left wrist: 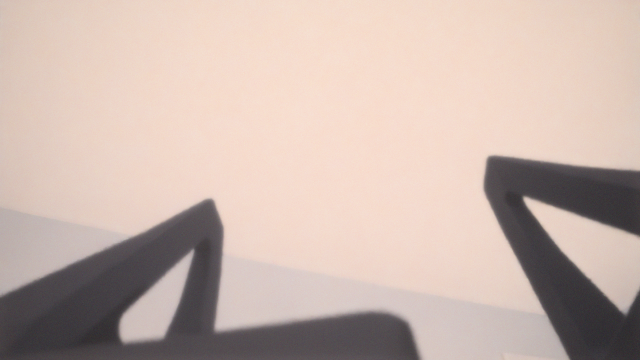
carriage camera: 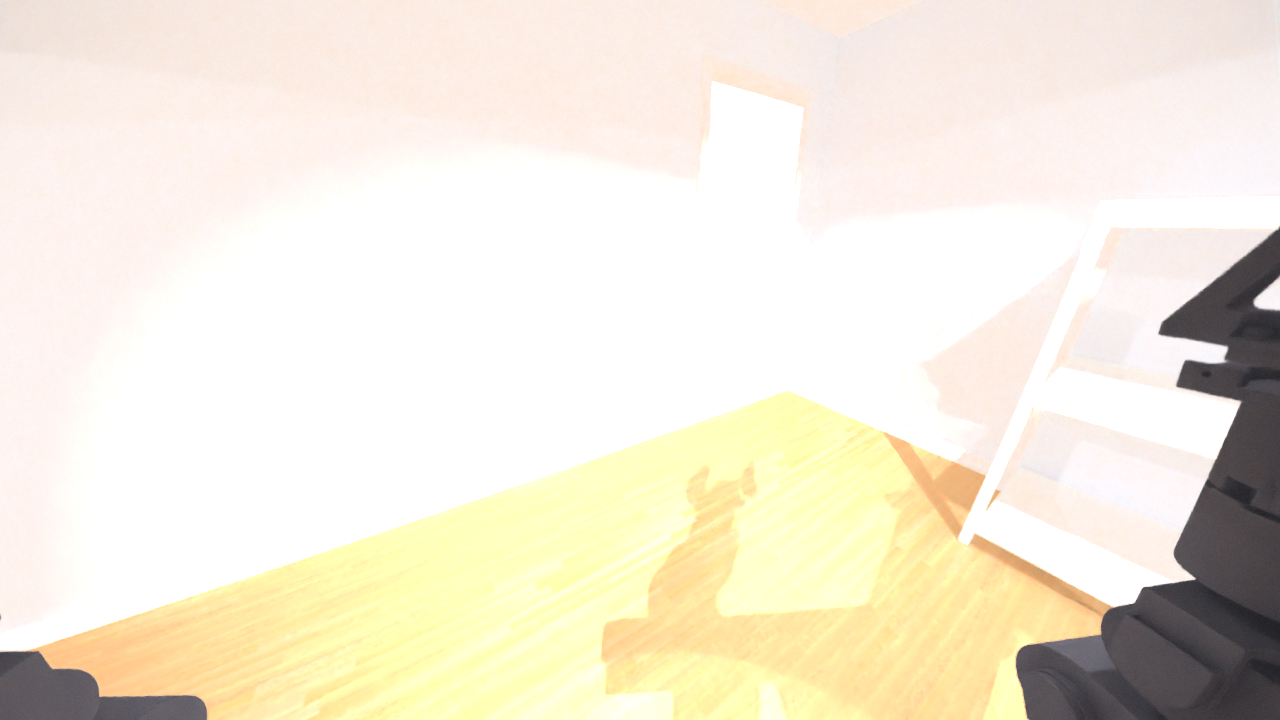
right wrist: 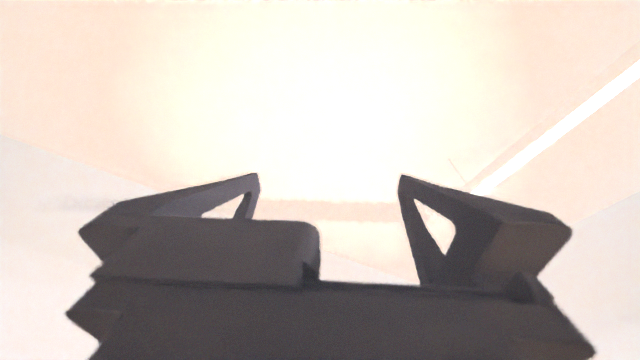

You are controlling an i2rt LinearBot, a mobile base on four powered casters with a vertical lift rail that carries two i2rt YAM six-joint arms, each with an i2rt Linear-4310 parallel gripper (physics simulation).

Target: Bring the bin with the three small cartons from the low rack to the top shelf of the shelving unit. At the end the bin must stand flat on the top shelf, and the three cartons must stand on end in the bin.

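Places are measured from the left arm's base along level axes (x back, y right, z up), in metres.
Where they show: left gripper, between the fingertips: [left wrist: 350,193]; right gripper, between the fingertips: [right wrist: 327,181].
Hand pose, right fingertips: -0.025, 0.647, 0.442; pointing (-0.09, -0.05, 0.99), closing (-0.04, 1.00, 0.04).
Observation:
After its pixels a point has its place, as x, y, z.
A white shelving unit [carriage camera: 1136,416] @[-0.693, 1.907, -0.117] stands at the right in the carriage view, against the right wall, partly hidden behind my right arm. Its top board and two lower shelves show in part. The bin, the three cartons and the low rack do not show in these views. My left gripper [left wrist: 350,193] @[-0.022, -0.004, 0.441] is open and empty, with wall and ceiling behind its fingers. My right gripper [right wrist: 327,181] @[-0.025, 0.648, 0.442] is open and empty, pointing up toward a bright ceiling. In the carriage view part of the right gripper's dark fingers shows at the right edge, in front of the shelving unit.
A wood floor [carriage camera: 501,573] @[-0.888, -0.192, -0.865] with the shadow of an arm on it lies ahead. A long pale wall [carriage camera: 358,223] @[-1.240, -0.614, 0.460] runs across the left and meets the right wall at a corner. A bright window [carriage camera: 751,147] @[-2.136, 1.101, 0.881] is near that corner. Dark arm parts show at the bottom left.

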